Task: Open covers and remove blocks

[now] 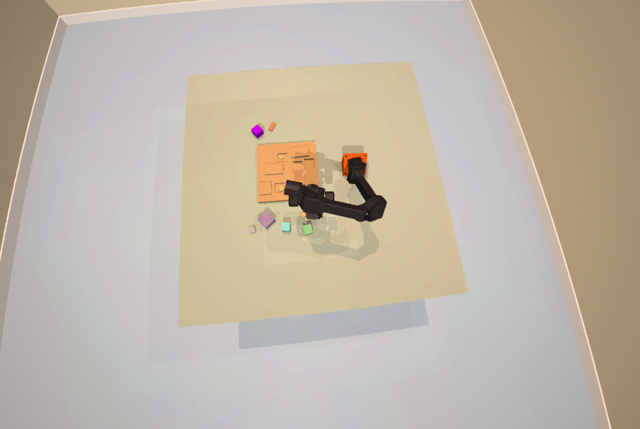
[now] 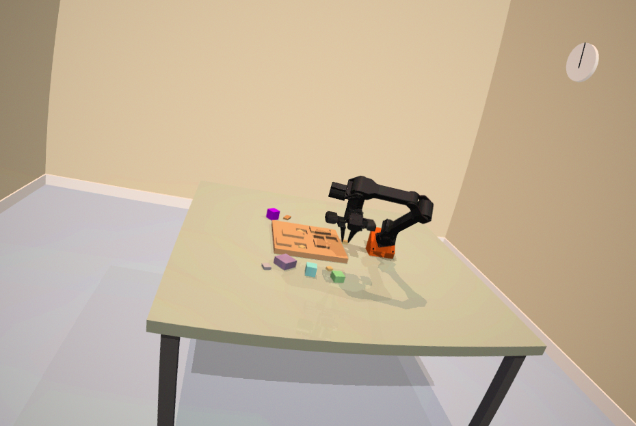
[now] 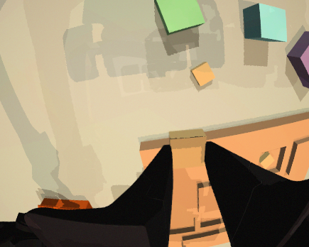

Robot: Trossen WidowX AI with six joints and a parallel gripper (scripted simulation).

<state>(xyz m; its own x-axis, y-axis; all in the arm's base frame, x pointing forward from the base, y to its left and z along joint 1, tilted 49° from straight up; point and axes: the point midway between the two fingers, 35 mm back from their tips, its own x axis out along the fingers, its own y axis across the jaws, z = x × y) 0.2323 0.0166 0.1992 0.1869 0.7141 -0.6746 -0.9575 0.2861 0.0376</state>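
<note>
Now: gripper tip 4 cm short of the green block, 9 cm to the right of it and 10 cm above it. Round my gripper tip: magenta cube: 18 cm ahead, 45 cm to the right, 9 cm below; then mauve block: 21 cm ahead, 1 cm to the left, 10 cm below; then cyan block: 13 cm ahead, 6 cm to the left, 9 cm below.
</note>
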